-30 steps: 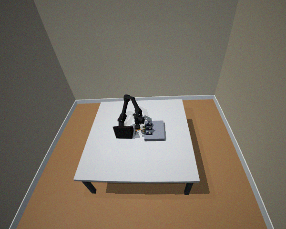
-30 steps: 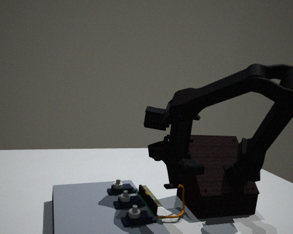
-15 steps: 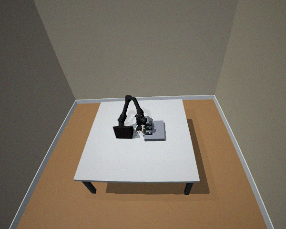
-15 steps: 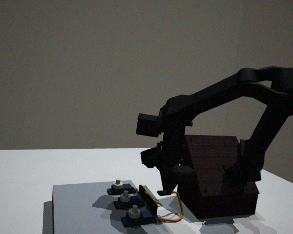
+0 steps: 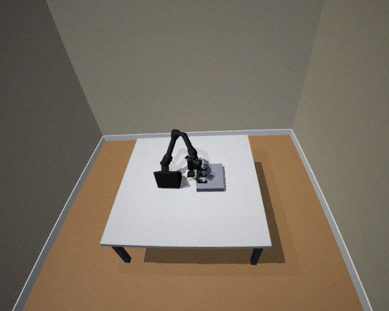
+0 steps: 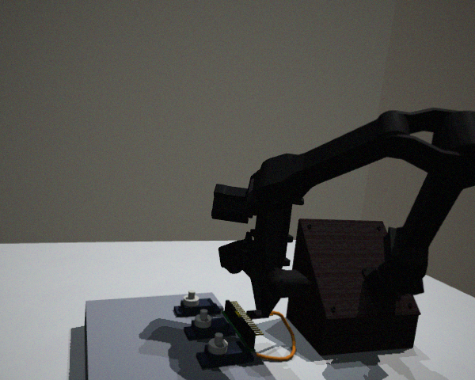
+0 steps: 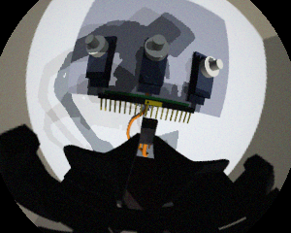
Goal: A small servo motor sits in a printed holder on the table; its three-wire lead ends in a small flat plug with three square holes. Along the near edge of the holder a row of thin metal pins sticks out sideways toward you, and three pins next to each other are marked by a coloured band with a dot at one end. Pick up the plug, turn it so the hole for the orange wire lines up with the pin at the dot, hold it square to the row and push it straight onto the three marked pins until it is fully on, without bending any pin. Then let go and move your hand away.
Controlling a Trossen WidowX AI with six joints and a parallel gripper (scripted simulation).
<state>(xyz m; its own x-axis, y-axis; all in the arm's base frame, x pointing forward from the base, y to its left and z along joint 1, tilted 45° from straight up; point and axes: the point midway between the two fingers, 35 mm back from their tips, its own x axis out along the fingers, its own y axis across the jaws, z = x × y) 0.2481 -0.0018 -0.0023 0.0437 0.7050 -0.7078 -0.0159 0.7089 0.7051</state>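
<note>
Now: the yellow band 50 mm ahead of my gripper tip. From my gripper tip the other things lie so: grey printed holder: 200 mm ahead, 10 mm to the left, 50 mm below.
</note>
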